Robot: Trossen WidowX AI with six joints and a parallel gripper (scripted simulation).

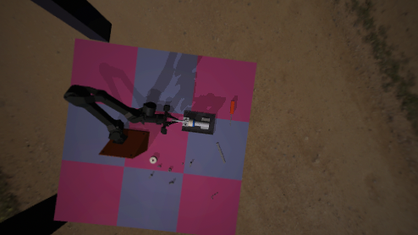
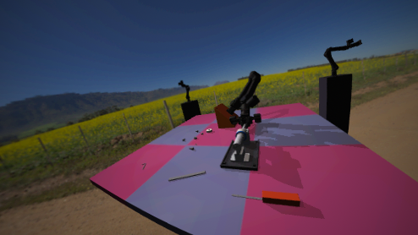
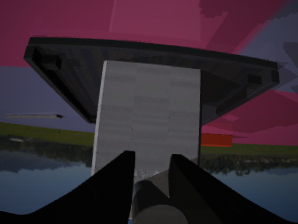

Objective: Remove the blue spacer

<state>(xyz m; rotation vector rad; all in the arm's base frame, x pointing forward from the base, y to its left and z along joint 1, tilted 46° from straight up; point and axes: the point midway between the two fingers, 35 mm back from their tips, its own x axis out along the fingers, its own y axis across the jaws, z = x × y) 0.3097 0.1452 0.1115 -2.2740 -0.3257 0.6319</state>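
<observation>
Now: the blue spacer 11 cm ahead of my gripper tip and 2 cm above it. From my gripper tip the other things lie so: white ring 32 cm to the right, 14 cm behind, 6 cm below; screwdriver 36 cm ahead, 11 cm to the left, 6 cm below.
</observation>
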